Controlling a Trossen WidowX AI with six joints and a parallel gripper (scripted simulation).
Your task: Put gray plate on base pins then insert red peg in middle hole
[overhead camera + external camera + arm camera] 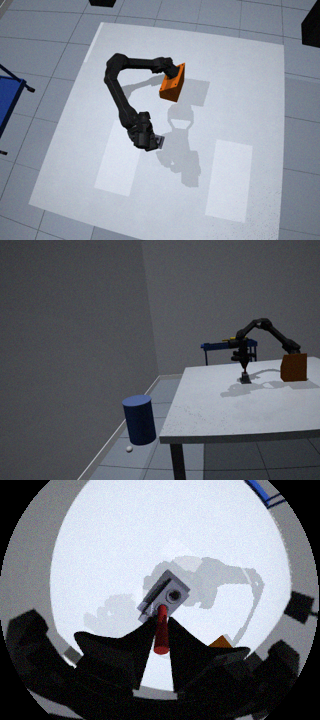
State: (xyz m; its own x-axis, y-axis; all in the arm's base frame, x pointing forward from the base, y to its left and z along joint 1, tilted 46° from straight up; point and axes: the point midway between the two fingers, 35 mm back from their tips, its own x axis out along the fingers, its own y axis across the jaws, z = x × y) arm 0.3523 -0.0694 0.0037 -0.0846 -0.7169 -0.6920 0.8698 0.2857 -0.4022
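My gripper tip is 1 cm to the right of the red peg. From my gripper tip the other things lie so: gray plate: 5 cm below; then dark base: 9 cm below.
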